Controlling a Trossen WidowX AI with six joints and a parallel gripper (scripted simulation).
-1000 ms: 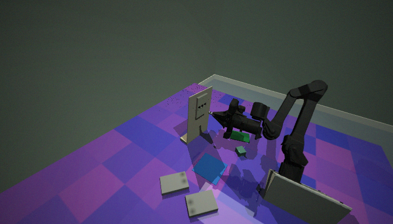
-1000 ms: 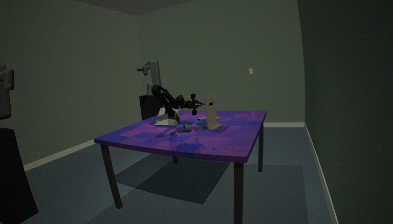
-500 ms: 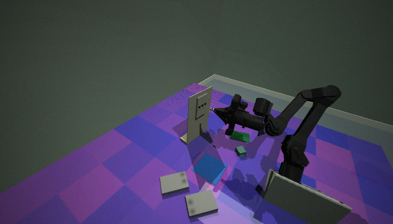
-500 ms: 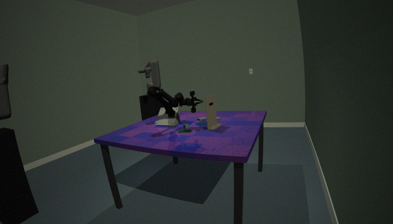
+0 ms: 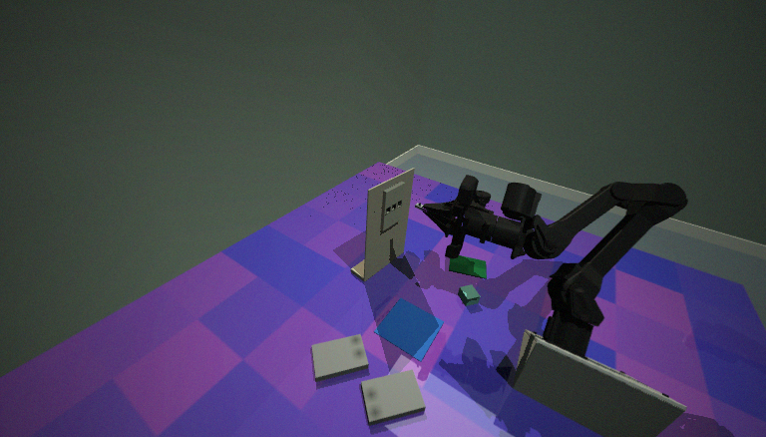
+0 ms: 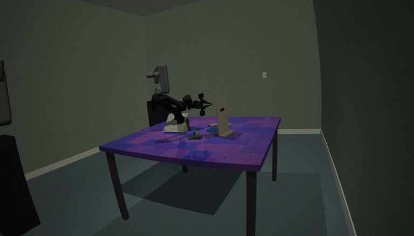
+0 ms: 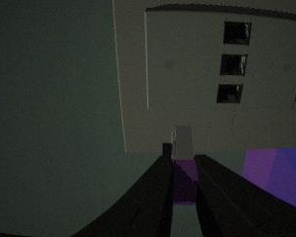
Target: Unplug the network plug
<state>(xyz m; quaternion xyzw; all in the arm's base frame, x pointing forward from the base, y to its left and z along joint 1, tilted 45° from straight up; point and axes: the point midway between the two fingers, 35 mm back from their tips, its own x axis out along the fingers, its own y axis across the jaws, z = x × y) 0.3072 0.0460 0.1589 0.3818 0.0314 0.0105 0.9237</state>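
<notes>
My gripper tip is 50 mm past the blue marked square, 120 mm to the right of it and 250 mm above it. Round my gripper tip: small teal block: 140 mm behind, 40 mm to the right, 240 mm below; then network plug: right at my gripper tip; then beige upright panel: 100 mm ahead, 30 mm to the right, 120 mm below.
</notes>
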